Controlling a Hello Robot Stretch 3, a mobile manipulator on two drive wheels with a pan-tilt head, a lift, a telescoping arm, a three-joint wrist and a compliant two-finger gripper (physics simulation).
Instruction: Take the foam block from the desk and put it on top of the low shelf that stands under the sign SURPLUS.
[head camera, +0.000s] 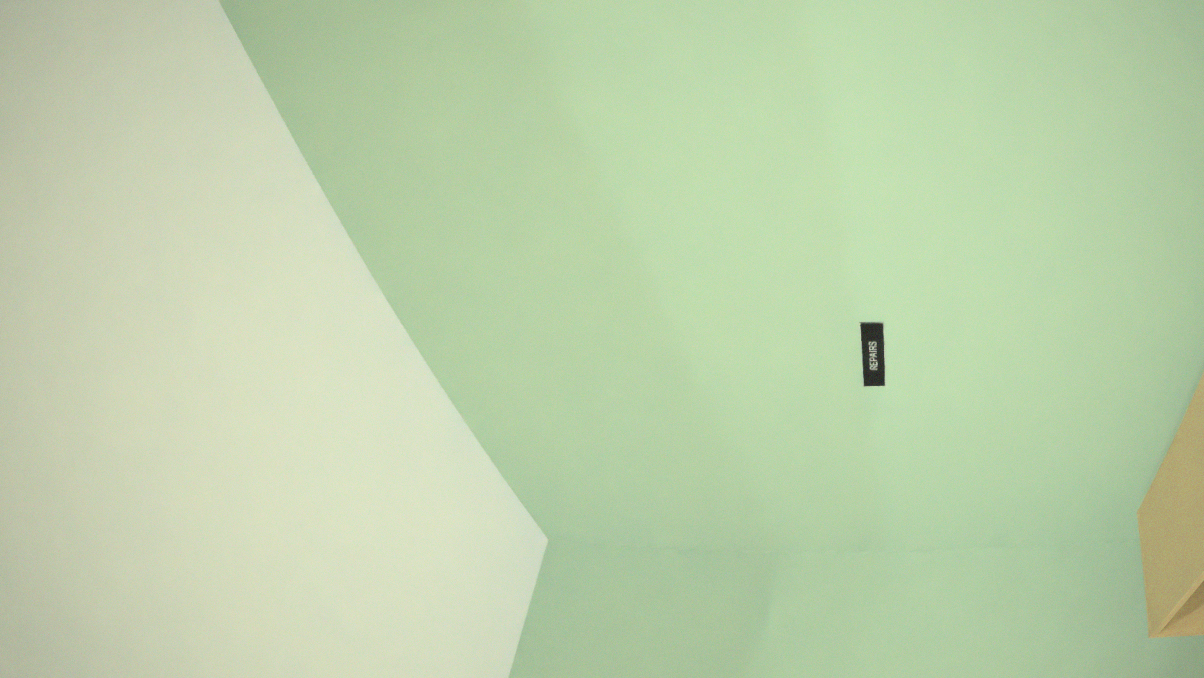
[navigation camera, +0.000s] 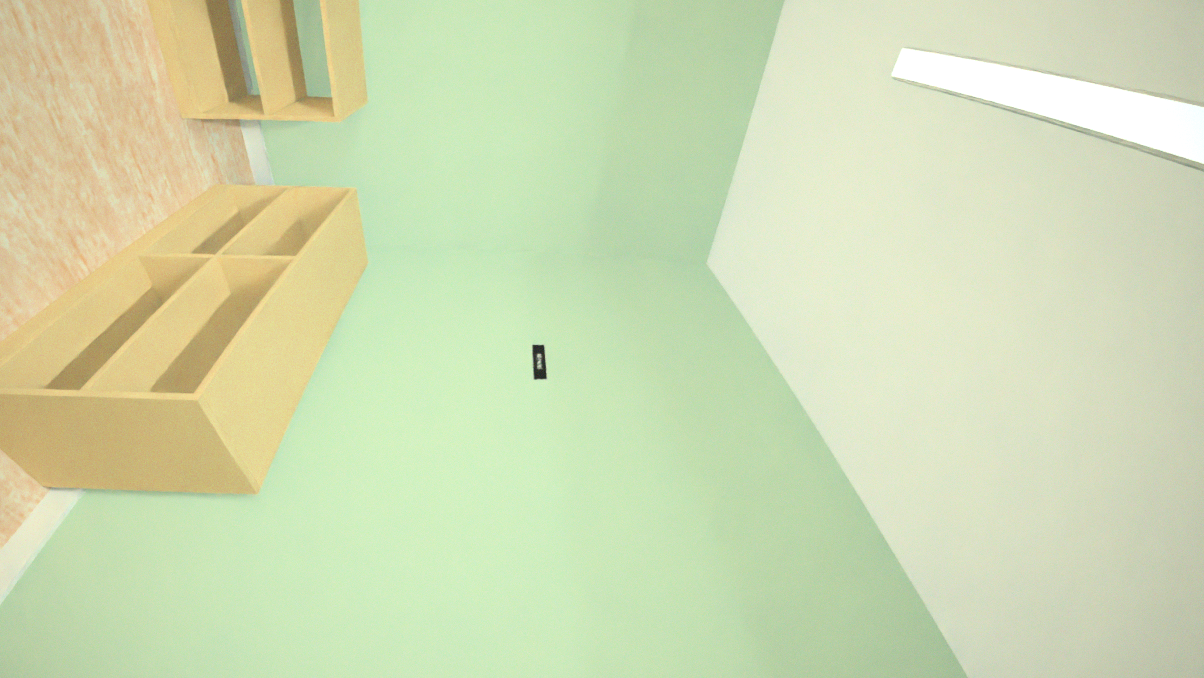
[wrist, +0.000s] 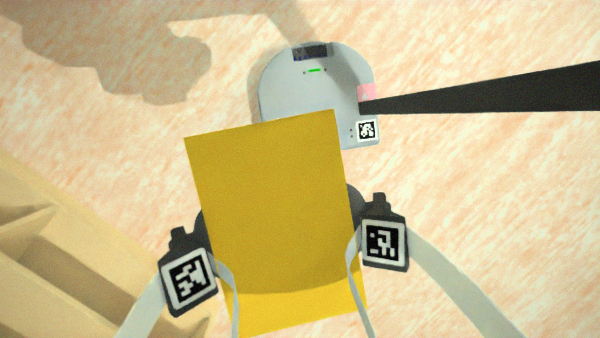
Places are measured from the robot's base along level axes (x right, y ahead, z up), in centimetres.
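Pixels of known places: gripper, fingertip midpoint: (wrist: 282, 216).
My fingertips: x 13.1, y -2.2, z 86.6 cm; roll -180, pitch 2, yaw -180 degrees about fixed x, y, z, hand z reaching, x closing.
Note:
Behind a point stands the place of what it marks.
The foam block (wrist: 275, 205) @[z 91.7, x 13.2, y -4.4 cm] is a yellow slab in the middle of the wrist view. My gripper (wrist: 282, 216) @[z 86.6, x 13.1, y -2.2 cm] is shut on it, with one dark fingertip pressed against each long side. The block hangs above the floor and hides part of my grey base. A black sign reading REPAIRS (head camera: 872, 354) @[z 140.2, x -1.9, y 175.5 cm] is on the green wall in the head view. A small black sign (navigation camera: 539, 362) @[z 140.1, x -1.7, y 175.4 cm] shows in the navigation view, its lettering too small to read surely. The sign SURPLUS and the desk cannot be made out in these views.
A low wooden shelf (navigation camera: 278, 379) @[z 61.0, x 3.9, y 138.8 cm] stands against the wall in the navigation view, and another shelf (navigation camera: 350, 63) @[z 61.0, x -116.9, y 172.5 cm] stands at the top left. A wooden corner (head camera: 1171, 522) @[z 61.0, x -42.4, y 189.4 cm] shows at the head view's right edge. Wooden shelving (wrist: 100, 280) @[z 7.9, x 76.8, y 36.0 cm] is close by at the wrist view's lower left.

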